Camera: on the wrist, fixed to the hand. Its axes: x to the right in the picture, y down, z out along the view.
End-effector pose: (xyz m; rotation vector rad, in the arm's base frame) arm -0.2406 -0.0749 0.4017 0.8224 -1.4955 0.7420
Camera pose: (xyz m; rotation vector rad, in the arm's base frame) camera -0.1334 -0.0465 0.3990 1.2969 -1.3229 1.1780
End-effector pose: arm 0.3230 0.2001 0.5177 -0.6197 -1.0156 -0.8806
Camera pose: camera 0.2946 0.0998 0.4795 -0.1362 -1.2573 -0.5410
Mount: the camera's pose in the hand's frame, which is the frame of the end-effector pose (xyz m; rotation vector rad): -0.0086 -0.0745 -0.0818 0.5864 -0.0521 -0.0185
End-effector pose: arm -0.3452 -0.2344 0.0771 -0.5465 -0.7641 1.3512
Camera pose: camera -0.2351 -0.2481 0.0777 -0.0395 -0.3793 1.4919
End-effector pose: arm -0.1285 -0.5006 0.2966 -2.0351 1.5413 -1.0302
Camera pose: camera -0.1417 -0.4585 0.3984 -1.6473 1.0297 -1.2448
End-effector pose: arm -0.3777 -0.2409 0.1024 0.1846 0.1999 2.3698
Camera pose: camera -0.3371 -0.2010 0.0071 0.5159 0.8643 2.2244
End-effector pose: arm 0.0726 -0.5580 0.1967 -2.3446 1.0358 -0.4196
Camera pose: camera 0.0715 -0.5382 0.3059 -1.8290 0.7389 -0.5763
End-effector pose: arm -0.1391 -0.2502 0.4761 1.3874 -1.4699 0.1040
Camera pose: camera -0.0351 -0.2135 0.4636 1.8786 -1.5345 0.5243
